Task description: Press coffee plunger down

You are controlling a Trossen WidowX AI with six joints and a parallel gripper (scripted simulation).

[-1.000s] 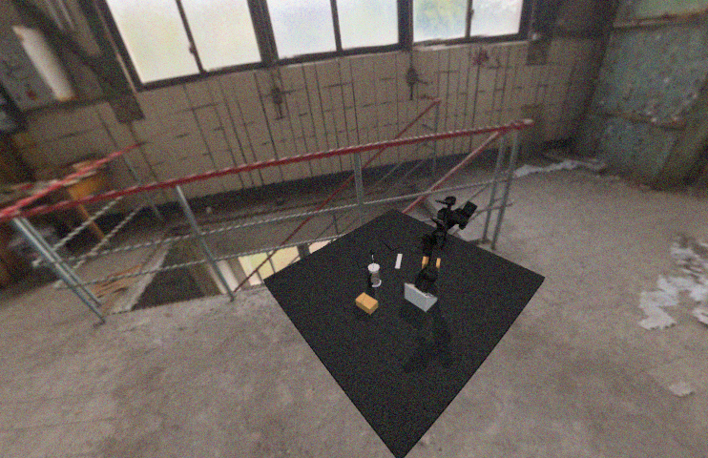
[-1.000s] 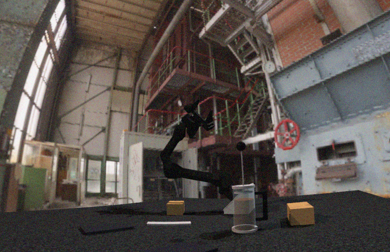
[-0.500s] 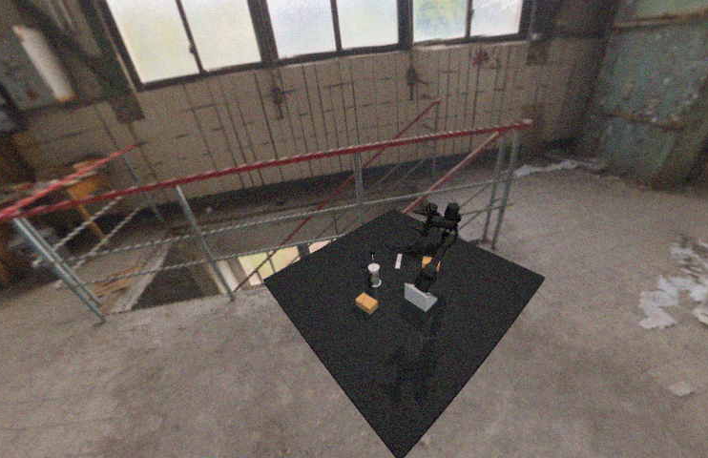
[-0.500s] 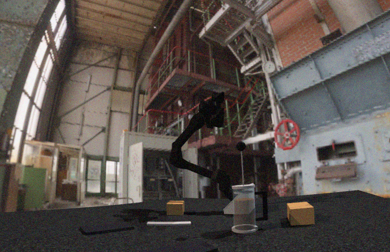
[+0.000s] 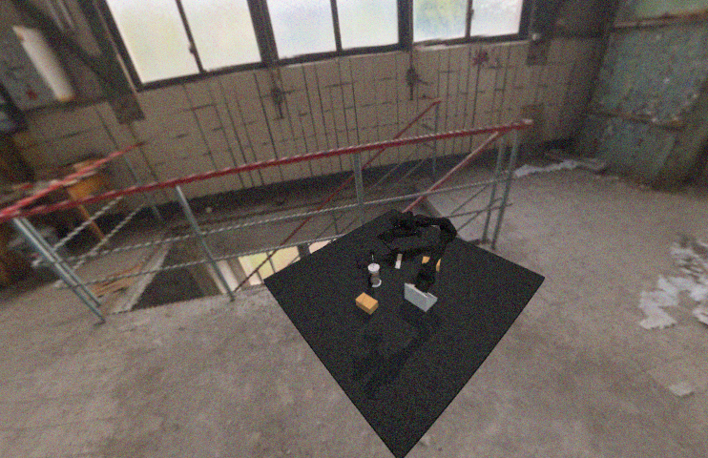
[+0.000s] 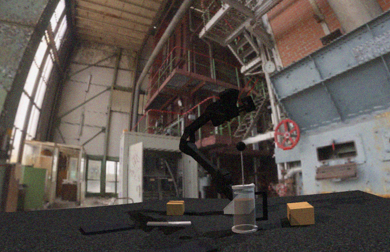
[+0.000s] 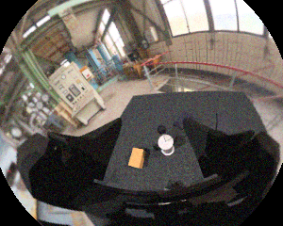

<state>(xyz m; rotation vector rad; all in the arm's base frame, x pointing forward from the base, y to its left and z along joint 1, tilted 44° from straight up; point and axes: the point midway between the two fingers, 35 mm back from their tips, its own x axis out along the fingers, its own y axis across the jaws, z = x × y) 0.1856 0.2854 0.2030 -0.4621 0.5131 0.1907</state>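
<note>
The glass coffee press is 270 mm below my gripper tip, 50 mm ahead of it and 30 mm to the left of it.
</note>
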